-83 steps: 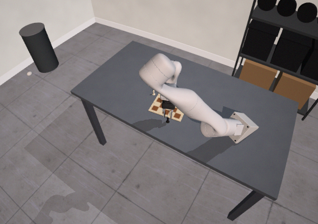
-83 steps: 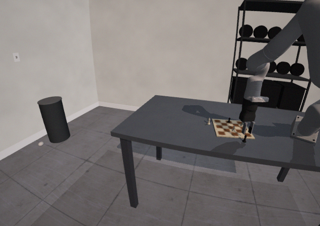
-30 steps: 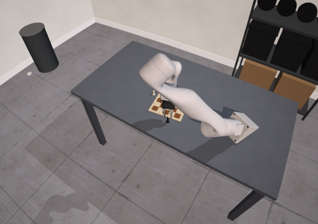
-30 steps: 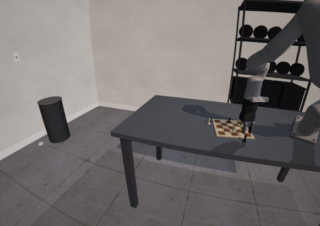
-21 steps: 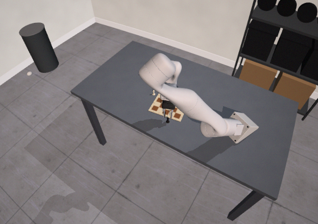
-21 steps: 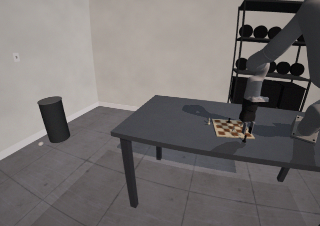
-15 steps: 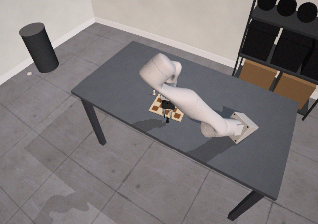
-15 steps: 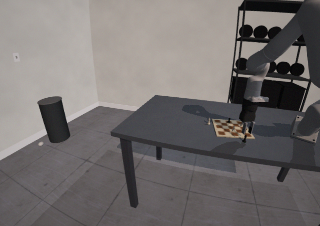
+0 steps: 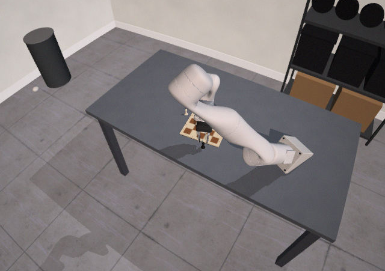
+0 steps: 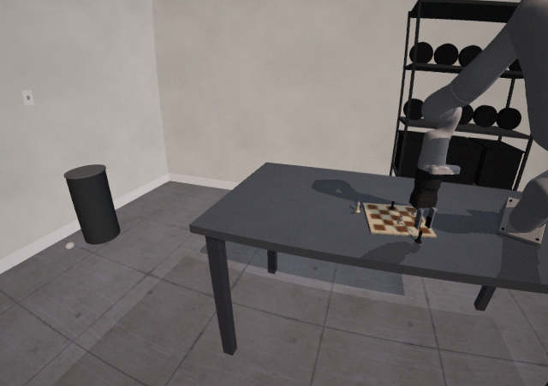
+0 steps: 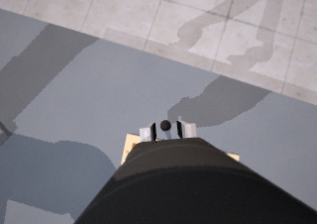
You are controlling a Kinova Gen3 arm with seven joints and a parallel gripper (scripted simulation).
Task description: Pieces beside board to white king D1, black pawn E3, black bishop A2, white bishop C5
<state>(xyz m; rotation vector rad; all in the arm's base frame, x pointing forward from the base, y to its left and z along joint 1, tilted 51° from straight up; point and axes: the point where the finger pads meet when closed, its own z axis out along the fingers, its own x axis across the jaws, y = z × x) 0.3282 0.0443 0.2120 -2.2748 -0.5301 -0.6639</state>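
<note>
Right now the black bishop is 50 mm below my hand. Also, from my hand: chessboard (120 mm to the right, 80 mm ahead, 70 mm below); then white king (180 mm to the right, 30 mm below, 20 mm ahead); then black pawn (190 mm to the right, 100 mm ahead, 50 mm below).
</note>
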